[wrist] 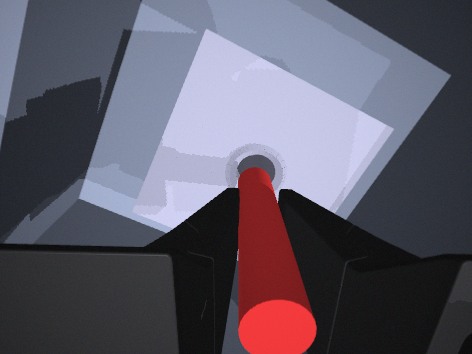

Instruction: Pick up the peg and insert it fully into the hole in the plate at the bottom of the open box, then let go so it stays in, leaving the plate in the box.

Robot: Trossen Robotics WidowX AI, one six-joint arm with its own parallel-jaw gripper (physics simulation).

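Observation:
The red peg runs from its bright near end at the bottom of the wrist view to its far end near the middle. My gripper is shut on the peg, with one black finger on each side. The pale square plate lies on the bottom of the open box, turned at an angle in the view. The round dark hole in the plate shows right at the peg's far end, which covers the hole's lower part. Whether the peg's tip is above the hole or slightly inside it I cannot tell.
The box's dark inner wall rises on the right, and another shadowed wall stands on the left. Shadows fall across the left part of the plate and the box floor. The fingers hide the plate's near edge.

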